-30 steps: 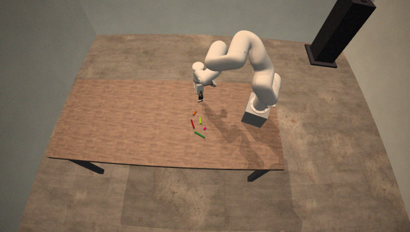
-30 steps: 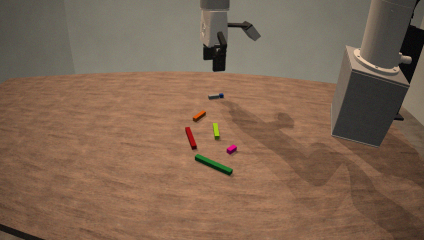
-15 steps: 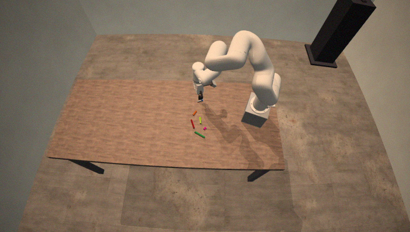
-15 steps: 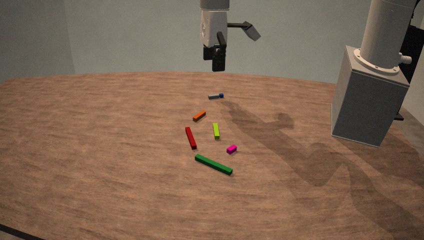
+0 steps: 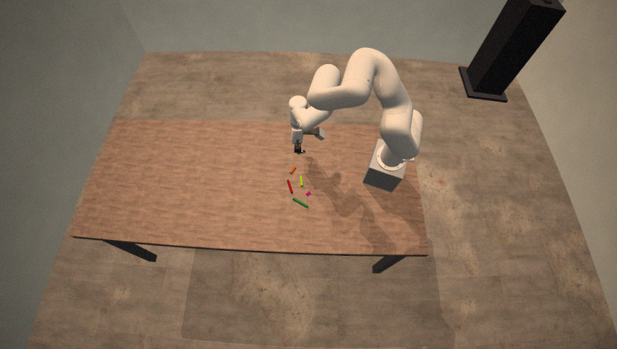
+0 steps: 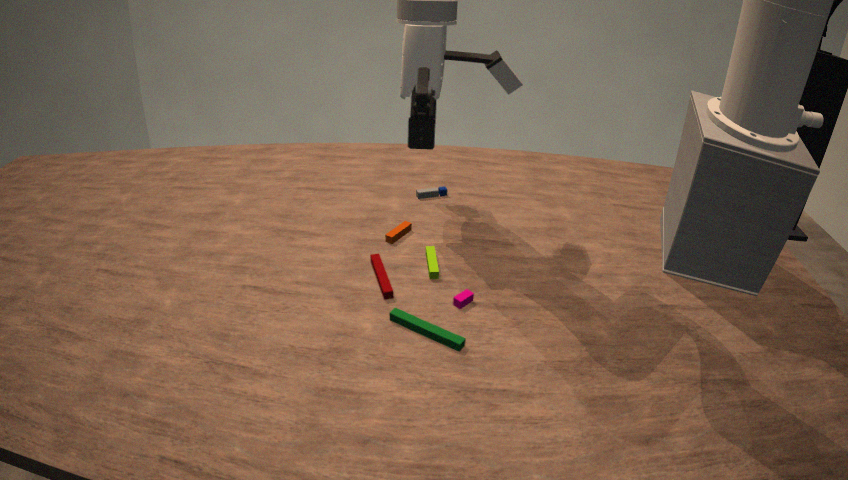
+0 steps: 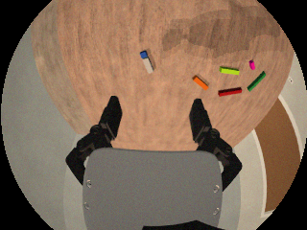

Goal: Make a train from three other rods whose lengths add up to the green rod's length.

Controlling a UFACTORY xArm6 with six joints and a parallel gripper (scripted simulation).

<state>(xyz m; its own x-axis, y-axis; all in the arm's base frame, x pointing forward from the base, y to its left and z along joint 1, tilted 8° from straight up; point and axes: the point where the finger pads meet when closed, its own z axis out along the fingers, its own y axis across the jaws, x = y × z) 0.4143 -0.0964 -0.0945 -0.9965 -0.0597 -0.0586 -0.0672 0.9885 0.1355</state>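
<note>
Right now my hand is 10 cm above the orange rod, 9 cm to the right of it and 2 cm short of it. The rest, counted from my hand: small blue rod (10 cm below, 3 cm behind, 2 cm to the right); grey rod (10 cm below, 2 cm to the right, 1 cm behind); lime rod (15 cm to the left, 10 cm below, 3 cm behind).
</note>
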